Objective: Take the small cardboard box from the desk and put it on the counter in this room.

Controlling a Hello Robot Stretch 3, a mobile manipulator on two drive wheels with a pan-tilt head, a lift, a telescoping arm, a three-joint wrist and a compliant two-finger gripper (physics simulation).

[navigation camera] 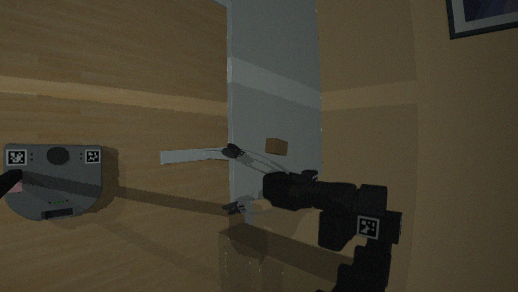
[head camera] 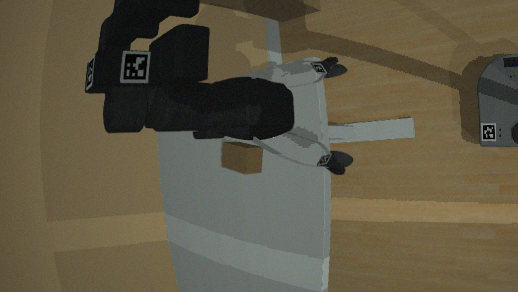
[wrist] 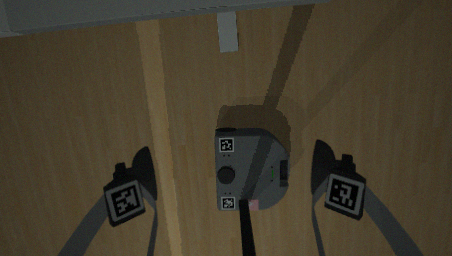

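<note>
The small brown cardboard box (head camera: 242, 158) (navigation camera: 276, 146) rests on the grey desk (head camera: 225, 210) (navigation camera: 275, 40) (wrist: 100, 12), beside the dark gripper body. The box does not show in the wrist view. My gripper (head camera: 338, 115) (navigation camera: 231, 179) (wrist: 232, 161) is open with widely spread, empty fingers. In the head view its fingertips reach past the desk's long edge toward my base, and the box is on the desk side, off to one side of the fingers. How high the gripper hangs above the desk is hard to tell. No counter can be made out.
My base (head camera: 495, 107) (navigation camera: 75, 175) (wrist: 250, 150) stands on the wood floor, apart from the desk. A desk foot (head camera: 385, 130) (navigation camera: 187, 155) (wrist: 228, 32) sticks out toward it. A brown furniture piece (head camera: 280, 7) (navigation camera: 290, 245) stands past the desk's short end. A wall runs behind the desk.
</note>
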